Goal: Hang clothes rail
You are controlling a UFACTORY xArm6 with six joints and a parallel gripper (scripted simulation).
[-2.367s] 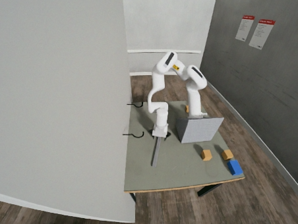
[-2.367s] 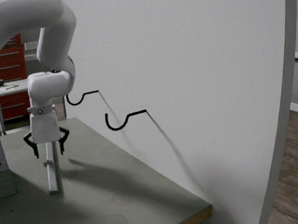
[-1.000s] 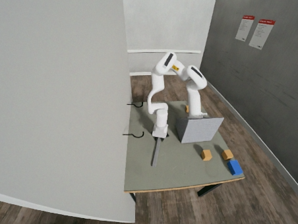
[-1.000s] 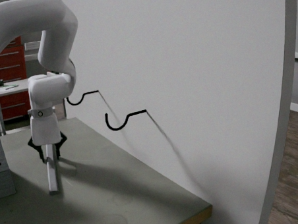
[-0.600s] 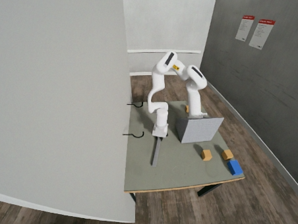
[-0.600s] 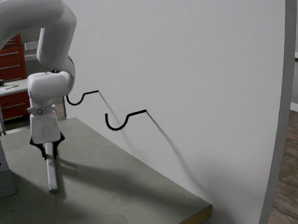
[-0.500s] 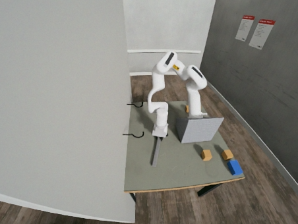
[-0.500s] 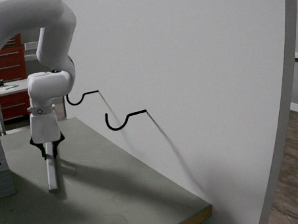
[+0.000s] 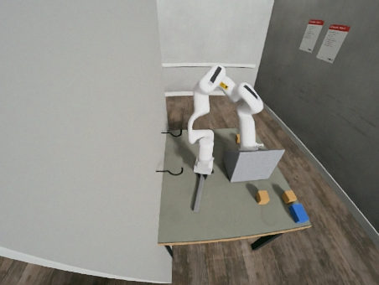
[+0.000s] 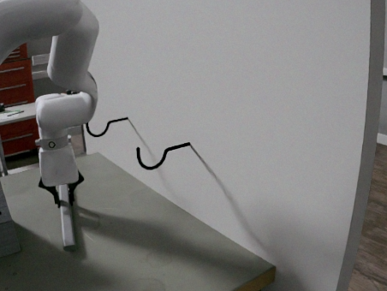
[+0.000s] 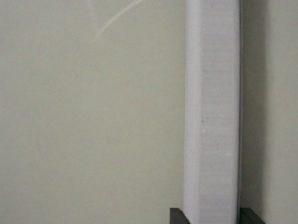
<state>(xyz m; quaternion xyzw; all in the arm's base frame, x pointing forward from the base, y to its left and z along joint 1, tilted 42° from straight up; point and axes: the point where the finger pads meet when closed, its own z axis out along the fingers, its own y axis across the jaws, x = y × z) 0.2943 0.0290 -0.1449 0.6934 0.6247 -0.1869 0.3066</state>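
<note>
Right now the grey clothes rail is 1 cm below my hand. The rest, counted from my hand: blue block (54 cm behind, 23 cm to the left, 1 cm below); white wall panel (40 cm above, 29 cm ahead, 4 cm to the right).
</note>
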